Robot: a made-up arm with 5 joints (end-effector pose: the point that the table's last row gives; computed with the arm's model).
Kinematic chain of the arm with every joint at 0, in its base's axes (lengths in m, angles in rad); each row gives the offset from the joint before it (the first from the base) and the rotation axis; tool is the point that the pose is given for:
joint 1: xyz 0 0 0.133 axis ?
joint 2: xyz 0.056 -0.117 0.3 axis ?
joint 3: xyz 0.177 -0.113 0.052 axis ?
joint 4: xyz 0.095 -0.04 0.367 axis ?
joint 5: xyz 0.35 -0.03 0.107 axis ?
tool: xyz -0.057 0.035 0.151
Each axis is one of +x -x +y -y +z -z.
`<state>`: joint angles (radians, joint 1 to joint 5).
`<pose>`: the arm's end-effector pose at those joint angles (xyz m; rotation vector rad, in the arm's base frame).
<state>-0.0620 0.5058 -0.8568 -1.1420 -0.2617</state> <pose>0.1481 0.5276 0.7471 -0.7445 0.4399 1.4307</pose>
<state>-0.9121 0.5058 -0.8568 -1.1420 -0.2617</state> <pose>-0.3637 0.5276 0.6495 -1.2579 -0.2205 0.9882</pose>
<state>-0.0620 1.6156 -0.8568 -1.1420 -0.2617</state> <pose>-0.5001 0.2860 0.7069 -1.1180 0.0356 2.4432</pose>
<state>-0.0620 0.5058 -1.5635 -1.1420 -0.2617</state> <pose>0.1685 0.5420 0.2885 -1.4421 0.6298 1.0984</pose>
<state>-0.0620 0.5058 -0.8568 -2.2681 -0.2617</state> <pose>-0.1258 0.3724 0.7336 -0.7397 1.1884 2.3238</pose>
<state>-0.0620 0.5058 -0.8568 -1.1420 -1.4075</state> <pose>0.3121 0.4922 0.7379 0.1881 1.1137 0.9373</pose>
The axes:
joint 1: +y
joint 2: +z
joint 3: +x
joint 4: -z
joint 5: -x

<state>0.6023 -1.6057 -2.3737 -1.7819 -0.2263</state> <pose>-0.0001 -0.3615 -0.2019 0.3825 2.9582 -0.3430</pose>
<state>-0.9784 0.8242 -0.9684 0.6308 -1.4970</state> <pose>-0.6424 0.2563 0.8629 0.3920 -1.2553 0.8985</pose>
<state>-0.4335 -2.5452 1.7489 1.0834 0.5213</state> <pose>-0.6303 0.1489 -0.1713 -2.2082 0.9788 1.7680</pose>
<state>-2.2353 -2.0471 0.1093 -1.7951 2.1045</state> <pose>-0.6226 -0.2631 -0.2749 -0.7624 -1.0446 -2.2185</pose>
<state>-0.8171 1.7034 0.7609 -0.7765 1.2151</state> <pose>-0.4592 0.3095 0.9361 -0.6291 -1.3805 2.1401</pose>
